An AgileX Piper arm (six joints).
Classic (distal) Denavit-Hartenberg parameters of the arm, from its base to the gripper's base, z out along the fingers. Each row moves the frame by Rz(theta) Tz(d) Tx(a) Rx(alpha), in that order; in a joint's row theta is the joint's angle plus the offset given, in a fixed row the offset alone. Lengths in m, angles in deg.
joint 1: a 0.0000; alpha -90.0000; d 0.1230; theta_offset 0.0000
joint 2: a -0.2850; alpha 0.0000; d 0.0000; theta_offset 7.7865
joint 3: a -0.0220; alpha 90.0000; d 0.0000; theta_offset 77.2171
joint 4: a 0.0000; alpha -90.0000; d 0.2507; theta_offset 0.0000
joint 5: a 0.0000; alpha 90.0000; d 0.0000; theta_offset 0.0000
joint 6: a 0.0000; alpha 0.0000; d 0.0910; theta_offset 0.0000
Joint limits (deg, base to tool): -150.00..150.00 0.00..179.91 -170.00..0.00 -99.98..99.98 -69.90..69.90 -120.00..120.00
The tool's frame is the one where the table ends.
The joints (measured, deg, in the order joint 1, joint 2, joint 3, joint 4, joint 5, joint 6), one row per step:
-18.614 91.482 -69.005 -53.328 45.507 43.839
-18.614 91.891 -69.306 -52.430 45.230 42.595
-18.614 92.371 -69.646 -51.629 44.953 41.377
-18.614 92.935 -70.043 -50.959 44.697 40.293
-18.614 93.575 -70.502 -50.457 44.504 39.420
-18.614 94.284 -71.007 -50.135 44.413 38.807
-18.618 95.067 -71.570 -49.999 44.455 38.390
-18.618 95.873 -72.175 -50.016 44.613 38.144
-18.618 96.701 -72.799 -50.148 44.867 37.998
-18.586 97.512 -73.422 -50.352 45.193 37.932
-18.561 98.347 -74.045 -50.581 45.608 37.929
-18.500 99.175 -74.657 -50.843 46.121 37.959
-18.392 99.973 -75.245 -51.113 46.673 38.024
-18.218 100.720 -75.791 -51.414 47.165 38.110
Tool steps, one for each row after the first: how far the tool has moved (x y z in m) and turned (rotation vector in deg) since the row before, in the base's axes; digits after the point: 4 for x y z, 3 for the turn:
0.0021 0.0002 -0.0016 0.444 0.533 0.713
0.0024 0.0000 -0.0017 0.370 0.561 0.732
0.0027 -0.0002 -0.0018 0.300 0.536 0.675
0.0029 -0.0004 -0.0019 0.220 0.489 0.548
0.0030 -0.0007 -0.0020 0.150 0.452 0.363
0.0031 -0.0010 -0.0021 0.051 0.480 0.194
0.0031 -0.0012 -0.0020 -0.037 0.471 0.052
0.0030 -0.0013 -0.0020 -0.108 0.507 -0.046
0.0029 -0.0012 -0.0019 -0.155 0.508 -0.095
0.0028 -0.0013 -0.0021 -0.154 0.556 -0.200
0.0027 -0.0012 -0.0022 -0.178 0.613 -0.246
0.0027 -0.0008 -0.0022 -0.182 0.610 -0.248
0.0027 -0.0004 -0.0020 -0.208 0.553 -0.142

